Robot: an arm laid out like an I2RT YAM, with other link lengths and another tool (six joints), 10 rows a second.
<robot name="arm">
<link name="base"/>
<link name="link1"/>
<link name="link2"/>
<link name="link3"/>
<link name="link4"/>
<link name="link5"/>
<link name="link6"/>
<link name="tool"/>
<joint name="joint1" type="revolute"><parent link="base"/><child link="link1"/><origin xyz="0 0 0.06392"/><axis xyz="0 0 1"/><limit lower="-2.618" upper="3.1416"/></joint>
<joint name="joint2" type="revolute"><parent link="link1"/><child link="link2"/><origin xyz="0.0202 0.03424 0.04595" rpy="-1.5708 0 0"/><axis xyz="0 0 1"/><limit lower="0" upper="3.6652"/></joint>
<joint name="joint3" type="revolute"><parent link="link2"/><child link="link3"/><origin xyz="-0.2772 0 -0.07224" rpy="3.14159 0 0"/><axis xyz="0 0 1"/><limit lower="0" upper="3.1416"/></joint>
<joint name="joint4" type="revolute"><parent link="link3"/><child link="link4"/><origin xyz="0.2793 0.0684 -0.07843" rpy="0 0 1.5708"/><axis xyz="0 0 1"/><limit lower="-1.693" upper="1.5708"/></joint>
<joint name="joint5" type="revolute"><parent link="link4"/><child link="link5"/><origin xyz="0.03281 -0.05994 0.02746" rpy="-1.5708 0 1.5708"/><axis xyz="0 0 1"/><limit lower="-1.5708" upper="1.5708"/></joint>
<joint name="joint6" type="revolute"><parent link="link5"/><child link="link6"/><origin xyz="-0.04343 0 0.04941" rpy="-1.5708 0 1.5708"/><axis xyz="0 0 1"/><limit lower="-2.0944" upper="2.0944"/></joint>
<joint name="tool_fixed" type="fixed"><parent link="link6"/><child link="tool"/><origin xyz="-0.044 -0.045 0.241" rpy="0 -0.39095 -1.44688"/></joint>
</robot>
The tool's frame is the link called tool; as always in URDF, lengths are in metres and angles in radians.
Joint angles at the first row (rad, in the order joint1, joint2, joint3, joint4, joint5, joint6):
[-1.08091, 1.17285, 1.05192, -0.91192, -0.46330, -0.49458]
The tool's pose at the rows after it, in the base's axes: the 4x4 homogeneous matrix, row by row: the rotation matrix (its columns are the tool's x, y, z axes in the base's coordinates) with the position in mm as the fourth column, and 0 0 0 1 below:
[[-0.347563 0.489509 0.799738 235.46], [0.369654 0.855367 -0.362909 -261.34], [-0.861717 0.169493 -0.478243 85.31], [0 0 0 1]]
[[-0.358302 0.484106 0.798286 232.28], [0.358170 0.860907 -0.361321 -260.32], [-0.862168 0.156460 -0.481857 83.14], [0 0 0 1]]
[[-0.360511 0.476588 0.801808 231.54], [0.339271 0.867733 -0.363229 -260.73], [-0.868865 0.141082 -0.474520 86.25], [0 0 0 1]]
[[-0.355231 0.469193 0.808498 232.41], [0.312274 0.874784 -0.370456 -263.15], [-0.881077 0.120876 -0.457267 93.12], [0 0 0 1]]
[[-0.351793 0.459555 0.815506 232.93], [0.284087 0.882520 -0.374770 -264.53], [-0.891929 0.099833 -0.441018 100.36], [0 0 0 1]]
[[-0.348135 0.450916 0.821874 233.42], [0.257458 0.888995 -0.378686 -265.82], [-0.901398 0.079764 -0.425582 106.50], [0 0 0 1]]
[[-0.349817 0.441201 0.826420 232.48], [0.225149 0.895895 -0.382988 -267.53], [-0.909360 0.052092 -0.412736 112.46], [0 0 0 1]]
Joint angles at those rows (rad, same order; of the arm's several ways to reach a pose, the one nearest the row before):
[-1.08358, 1.16827, 1.03973, -0.90774, -0.46139, -0.49954]
[-1.08432, 1.15682, 1.02634, -0.90808, -0.45490, -0.51516]
[-1.08435, 1.14157, 1.02177, -0.90771, -0.45262, -0.52778]
[-1.08435, 1.12213, 1.02066, -0.90162, -0.45186, -0.53770]
[-1.08433, 1.10152, 1.02064, -0.90009, -0.45185, -0.55103]
[-1.08437, 1.08205, 1.01795, -0.89590, -0.45187, -0.56327]
[-1.08433, 1.06071, 1.01418, -0.89323, -0.44689, -0.58192]

